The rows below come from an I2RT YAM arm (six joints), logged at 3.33 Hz.
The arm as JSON. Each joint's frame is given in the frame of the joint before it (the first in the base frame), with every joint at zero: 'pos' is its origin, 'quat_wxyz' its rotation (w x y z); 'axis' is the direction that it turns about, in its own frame. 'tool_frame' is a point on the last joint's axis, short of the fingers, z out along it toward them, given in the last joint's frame.
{
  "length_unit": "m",
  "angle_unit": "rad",
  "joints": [
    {
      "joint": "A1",
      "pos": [
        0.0,
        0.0,
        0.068
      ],
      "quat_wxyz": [
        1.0,
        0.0,
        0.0,
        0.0
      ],
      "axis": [
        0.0,
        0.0,
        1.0
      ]
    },
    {
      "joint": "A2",
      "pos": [
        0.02,
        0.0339,
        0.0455
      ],
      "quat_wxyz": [
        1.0,
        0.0,
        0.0,
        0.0
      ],
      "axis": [
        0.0,
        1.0,
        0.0
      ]
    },
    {
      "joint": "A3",
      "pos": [
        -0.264,
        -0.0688,
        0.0
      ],
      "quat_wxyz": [
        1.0,
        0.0,
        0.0,
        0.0
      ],
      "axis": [
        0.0,
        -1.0,
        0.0
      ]
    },
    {
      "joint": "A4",
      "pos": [
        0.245,
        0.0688,
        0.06
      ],
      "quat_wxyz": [
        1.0,
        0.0,
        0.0,
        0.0
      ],
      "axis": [
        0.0,
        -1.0,
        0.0
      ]
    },
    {
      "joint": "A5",
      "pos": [
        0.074,
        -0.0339,
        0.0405
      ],
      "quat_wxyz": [
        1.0,
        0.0,
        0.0,
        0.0
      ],
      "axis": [
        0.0,
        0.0,
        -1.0
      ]
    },
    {
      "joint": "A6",
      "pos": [
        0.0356,
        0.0,
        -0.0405
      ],
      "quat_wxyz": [
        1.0,
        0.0,
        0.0,
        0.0
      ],
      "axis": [
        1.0,
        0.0,
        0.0
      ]
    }
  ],
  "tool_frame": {
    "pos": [
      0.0,
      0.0,
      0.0
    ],
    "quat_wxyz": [
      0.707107,
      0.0,
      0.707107,
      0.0
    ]
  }
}
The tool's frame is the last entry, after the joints.
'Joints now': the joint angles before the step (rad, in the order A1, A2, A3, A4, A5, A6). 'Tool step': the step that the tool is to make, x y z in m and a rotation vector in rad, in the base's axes. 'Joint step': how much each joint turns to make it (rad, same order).
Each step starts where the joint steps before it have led.
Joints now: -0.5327, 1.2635, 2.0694, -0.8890, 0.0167, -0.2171
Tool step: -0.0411, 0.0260, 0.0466, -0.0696, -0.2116, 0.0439
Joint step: 0.0001, 0.0083, 0.2257, 0.0005, -0.0425, 0.0485
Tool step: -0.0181, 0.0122, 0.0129, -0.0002, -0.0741, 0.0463
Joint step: -0.0012, 0.0016, 0.0875, -0.0199, -0.0405, 0.0449
